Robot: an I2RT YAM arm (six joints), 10 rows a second.
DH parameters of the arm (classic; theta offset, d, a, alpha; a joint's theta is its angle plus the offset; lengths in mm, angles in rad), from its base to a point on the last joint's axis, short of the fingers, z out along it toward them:
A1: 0 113.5 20 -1.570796
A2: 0 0 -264 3.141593
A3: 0.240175 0 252.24 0
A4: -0.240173 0 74 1.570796
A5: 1.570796 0 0 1.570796
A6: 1.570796 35.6 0 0
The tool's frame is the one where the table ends.
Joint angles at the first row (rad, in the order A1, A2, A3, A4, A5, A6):
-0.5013, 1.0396, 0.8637, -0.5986, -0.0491, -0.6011
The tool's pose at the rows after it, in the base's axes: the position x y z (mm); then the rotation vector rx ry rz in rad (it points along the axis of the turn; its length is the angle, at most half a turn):
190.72 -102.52 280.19 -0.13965 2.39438 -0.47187
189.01 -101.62 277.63 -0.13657 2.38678 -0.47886
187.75 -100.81 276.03 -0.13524 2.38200 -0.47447
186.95 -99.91 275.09 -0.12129 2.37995 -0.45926
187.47 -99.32 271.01 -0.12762 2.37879 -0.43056
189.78 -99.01 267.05 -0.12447 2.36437 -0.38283
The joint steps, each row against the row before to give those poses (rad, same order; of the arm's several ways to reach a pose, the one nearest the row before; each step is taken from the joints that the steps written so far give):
-0.0003, 0.0020, -0.0001, -0.0013, -0.0020, 0.0043
0.0003, -0.0119, -0.0184, 0.0153, 0.0029, 0.0016
-0.0003, -0.0079, -0.0110, 0.0065, -0.0047, 0.0027
0.0008, -0.0048, -0.0057, 0.0000, -0.0067, 0.0152
0.0000, 0.0023, -0.0133, 0.0094, -0.0218, 0.0036
0.0003, 0.0076, -0.0132, 0.0224, -0.0370, 0.0181

